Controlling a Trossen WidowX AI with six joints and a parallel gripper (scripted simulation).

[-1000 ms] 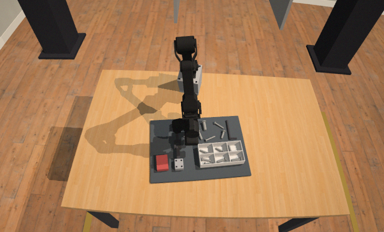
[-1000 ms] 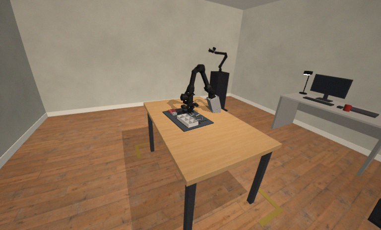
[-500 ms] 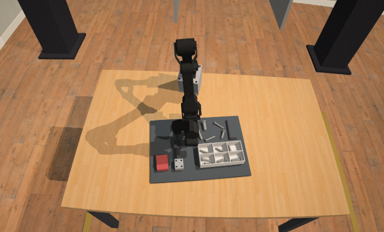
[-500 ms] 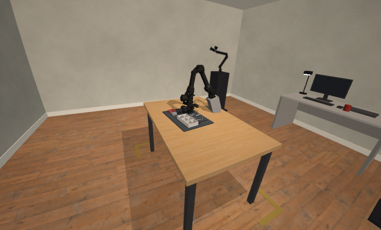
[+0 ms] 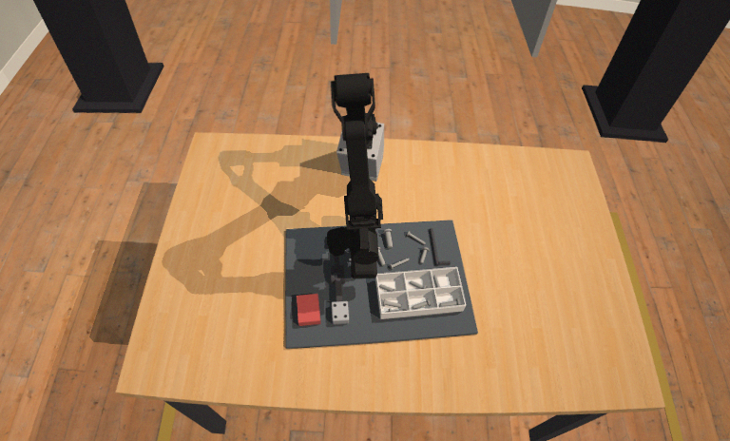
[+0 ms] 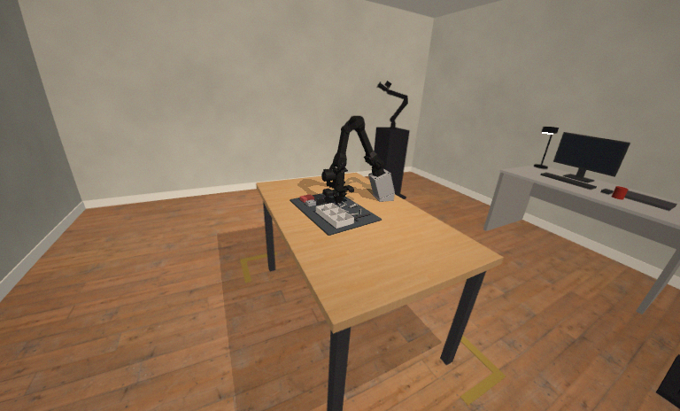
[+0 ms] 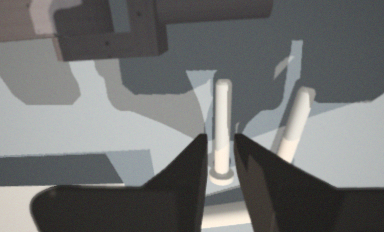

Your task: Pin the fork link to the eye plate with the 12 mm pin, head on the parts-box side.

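Right now my hand is 10 mm past the pale pin, 50 mm to the right of it and 30 mm above it. The rest, counted from my hand: dark eye plate bar (80 mm ahead, 60 mm to the right, 30 mm below); then light grey block (160 mm ahead, 50 mm to the right, 20 mm below); then white parts box (100 mm ahead, 150 mm to the left, 30 mm below).
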